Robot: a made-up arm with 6 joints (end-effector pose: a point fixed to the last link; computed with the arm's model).
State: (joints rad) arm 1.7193 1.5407 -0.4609 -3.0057 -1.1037 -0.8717
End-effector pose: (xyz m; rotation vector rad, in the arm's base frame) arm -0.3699 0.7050 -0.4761 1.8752 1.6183 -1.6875
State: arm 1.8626 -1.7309 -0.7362 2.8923 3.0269 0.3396
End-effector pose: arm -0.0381 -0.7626 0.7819 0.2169 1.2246 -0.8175
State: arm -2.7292 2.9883 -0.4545 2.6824 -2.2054 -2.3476
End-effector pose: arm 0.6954 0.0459 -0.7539 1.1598 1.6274 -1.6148
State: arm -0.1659 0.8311 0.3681 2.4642 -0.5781 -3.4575
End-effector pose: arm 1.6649 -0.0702 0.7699 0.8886 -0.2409 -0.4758
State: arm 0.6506 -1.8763 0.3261 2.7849 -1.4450 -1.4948
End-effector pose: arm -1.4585 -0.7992 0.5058 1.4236 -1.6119 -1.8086
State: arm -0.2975 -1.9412 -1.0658 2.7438 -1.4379 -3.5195
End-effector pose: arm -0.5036 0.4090 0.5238 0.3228 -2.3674 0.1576
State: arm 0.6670 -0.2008 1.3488 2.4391 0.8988 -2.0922
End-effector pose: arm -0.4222 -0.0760 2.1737 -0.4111 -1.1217 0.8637
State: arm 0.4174 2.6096 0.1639 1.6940 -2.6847 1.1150
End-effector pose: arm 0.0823 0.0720 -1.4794 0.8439 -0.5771 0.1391
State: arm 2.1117 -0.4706 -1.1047 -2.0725 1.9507 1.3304
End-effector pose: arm -0.1186 -0.0490 0.5601 -0.5305 0.1543 -0.0250
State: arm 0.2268 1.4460 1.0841 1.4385 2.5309 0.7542
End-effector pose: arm 1.9498 0.4142 0.3214 -0.2906 -2.3826 1.0710
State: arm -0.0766 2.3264 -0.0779 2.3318 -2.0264 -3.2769
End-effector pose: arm 0.3502 0.1557 -1.2464 -0.3497 0.3256 -0.7455
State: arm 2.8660 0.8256 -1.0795 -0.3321 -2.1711 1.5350
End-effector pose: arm -0.3921 0.3702 0.2409 1.2589 -1.1527 0.2679
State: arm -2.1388 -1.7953 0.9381 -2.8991 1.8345 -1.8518
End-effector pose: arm 1.2065 1.4142 0.3660 -1.4459 0.8299 -2.4842
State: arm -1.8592 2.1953 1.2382 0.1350 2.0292 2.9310
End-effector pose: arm -0.6564 -1.2927 -1.0908 1.5728 -1.5855 0.9507
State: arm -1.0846 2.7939 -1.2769 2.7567 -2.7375 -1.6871
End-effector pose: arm 0.1271 0.2832 -0.2278 -0.7842 1.6030 0.3302
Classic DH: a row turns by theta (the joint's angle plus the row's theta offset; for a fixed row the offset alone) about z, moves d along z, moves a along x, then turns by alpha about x. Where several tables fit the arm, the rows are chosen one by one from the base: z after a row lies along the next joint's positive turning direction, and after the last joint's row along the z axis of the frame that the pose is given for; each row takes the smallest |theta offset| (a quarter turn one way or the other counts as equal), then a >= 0, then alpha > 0; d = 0 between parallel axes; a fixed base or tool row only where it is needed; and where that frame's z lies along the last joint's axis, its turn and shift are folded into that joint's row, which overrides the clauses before.
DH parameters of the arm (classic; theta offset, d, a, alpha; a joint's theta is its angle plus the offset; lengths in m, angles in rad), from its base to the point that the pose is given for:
joint 1: 0 0.23 0 -1.5708
joint 2: -1.5708 0 1.132 3.1416
joint 3: 0 0 0 -1.5708
joint 4: 0 -0.831 0 1.5708
joint 5: 0 0.264 0 -1.5708
joint 6: 1.5708 0 0 1.5708
tool (fixed): -1.5708 0 0 0

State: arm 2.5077 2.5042 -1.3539 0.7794 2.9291 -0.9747
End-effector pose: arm 0.1716 0.1070 -0.2739 -0.2082 1.9321 1.1039
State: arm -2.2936 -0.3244 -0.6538 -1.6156 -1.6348 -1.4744
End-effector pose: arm -0.2162 -0.2630 0.7846 -2.7757 0.9653 -0.2001
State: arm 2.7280 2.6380 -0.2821 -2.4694 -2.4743 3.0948
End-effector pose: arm 0.1922 -0.3099 -0.7837 -0.4312 1.0816 2.8020
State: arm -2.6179 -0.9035 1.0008 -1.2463 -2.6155 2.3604
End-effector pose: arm 0.7588 0.5354 1.7977 -1.3056 1.8592 0.4129
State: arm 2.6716 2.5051 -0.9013 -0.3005 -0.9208 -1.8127
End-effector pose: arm 0.2112 0.1756 -0.3874 -1.0961 -0.6937 -1.2367
